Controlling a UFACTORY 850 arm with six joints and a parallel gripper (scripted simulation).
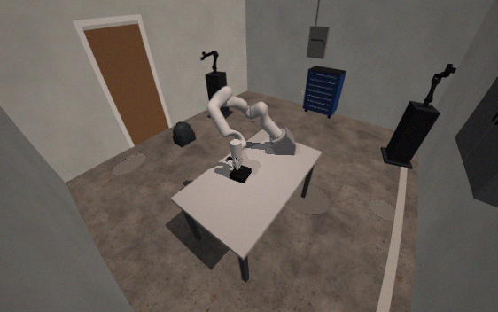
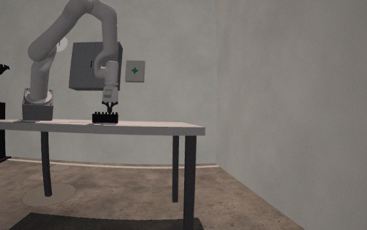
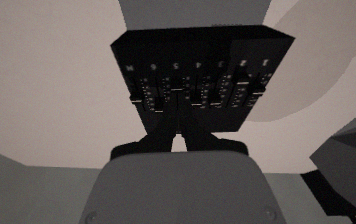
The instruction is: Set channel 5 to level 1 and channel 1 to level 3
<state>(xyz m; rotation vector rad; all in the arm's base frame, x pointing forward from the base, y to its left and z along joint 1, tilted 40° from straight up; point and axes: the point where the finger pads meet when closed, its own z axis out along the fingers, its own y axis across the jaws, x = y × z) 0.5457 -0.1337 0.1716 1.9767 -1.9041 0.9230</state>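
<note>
My hand is 20 mm to the left of the channel 5 fader cap and 10 mm above it. The rest, counted from my hand: channel 2 fader cap 70 mm behind, 20 mm to the right, 10 mm below; then channel 1 fader cap 90 mm behind, 10 mm to the right, 10 mm below.
</note>
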